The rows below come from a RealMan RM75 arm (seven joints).
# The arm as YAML. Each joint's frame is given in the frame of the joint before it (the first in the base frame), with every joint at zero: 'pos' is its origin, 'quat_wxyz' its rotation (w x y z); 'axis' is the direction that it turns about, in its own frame. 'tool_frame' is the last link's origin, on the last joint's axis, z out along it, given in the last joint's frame.
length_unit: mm
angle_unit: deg
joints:
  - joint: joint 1
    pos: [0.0, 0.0, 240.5]
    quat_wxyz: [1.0, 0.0, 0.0, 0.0]
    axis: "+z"
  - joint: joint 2
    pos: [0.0, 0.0, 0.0]
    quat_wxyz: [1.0, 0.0, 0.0, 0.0]
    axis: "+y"
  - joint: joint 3
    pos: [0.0, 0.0, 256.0]
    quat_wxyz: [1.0, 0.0, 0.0, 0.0]
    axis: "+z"
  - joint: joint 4
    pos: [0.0, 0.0, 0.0]
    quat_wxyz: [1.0, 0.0, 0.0, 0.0]
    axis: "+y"
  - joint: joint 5
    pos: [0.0, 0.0, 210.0]
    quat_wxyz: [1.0, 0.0, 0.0, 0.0]
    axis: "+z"
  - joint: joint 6
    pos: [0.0, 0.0, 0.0]
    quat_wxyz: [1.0, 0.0, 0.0, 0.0]
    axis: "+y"
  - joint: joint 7
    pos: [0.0, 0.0, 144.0]
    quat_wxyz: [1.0, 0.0, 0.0, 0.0]
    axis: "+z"
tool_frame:
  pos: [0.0, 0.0, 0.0]
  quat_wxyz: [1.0, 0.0, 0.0, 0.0]
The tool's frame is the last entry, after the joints.
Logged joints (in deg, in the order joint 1, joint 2, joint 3, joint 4, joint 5, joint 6, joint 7), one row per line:
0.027 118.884 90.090 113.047 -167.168 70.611 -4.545
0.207 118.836 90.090 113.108 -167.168 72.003 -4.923
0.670 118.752 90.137 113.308 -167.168 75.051 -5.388
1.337 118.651 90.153 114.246 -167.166 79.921 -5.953
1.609 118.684 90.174 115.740 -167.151 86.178 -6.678
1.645 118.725 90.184 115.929 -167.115 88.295 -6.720
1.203 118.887 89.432 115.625 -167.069 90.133 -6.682
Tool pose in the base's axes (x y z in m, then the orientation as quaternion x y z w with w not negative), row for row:
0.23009 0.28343 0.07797 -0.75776 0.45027 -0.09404 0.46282
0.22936 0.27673 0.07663 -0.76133 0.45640 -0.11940 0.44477
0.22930 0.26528 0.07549 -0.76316 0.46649 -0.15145 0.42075
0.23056 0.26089 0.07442 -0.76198 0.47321 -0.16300 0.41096
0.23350 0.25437 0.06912 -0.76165 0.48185 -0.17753 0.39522
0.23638 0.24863 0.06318 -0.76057 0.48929 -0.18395 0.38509
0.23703 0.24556 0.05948 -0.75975 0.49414 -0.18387 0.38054
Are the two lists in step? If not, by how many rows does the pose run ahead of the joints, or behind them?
The pose runs 2 rows ahead of the joints: the pose in row i belongs to the joints in row i + 2.
